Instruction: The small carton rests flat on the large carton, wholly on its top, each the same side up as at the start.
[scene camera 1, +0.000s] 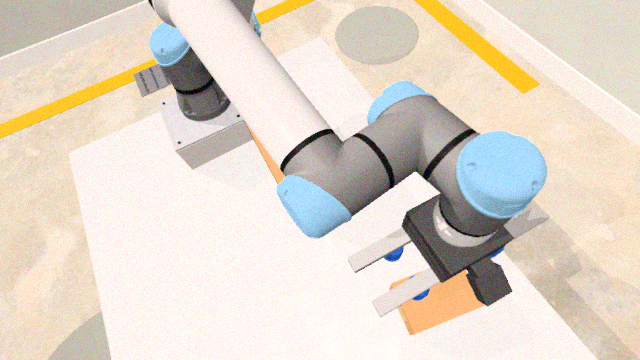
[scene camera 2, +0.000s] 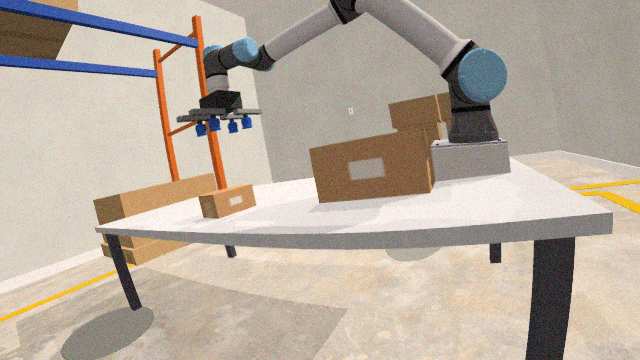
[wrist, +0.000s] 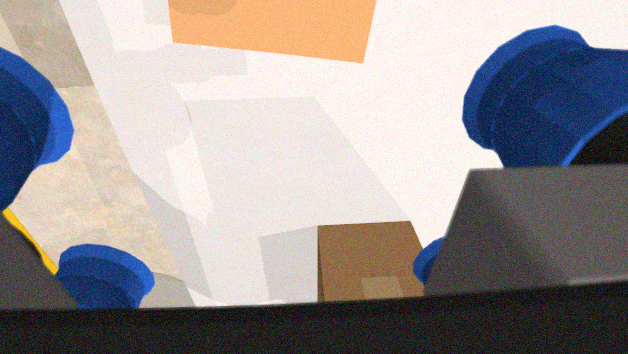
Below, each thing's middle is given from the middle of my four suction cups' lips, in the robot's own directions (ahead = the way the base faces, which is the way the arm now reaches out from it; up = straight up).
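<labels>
Suction cup 240 mm above the small carton (scene camera 1: 454, 297), 50 mm short of it and 10 mm to the right of it. Large carton (scene camera 2: 396, 164): 200 mm below my suction cup, 420 mm behind it, 140 mm to the right of it.
</labels>
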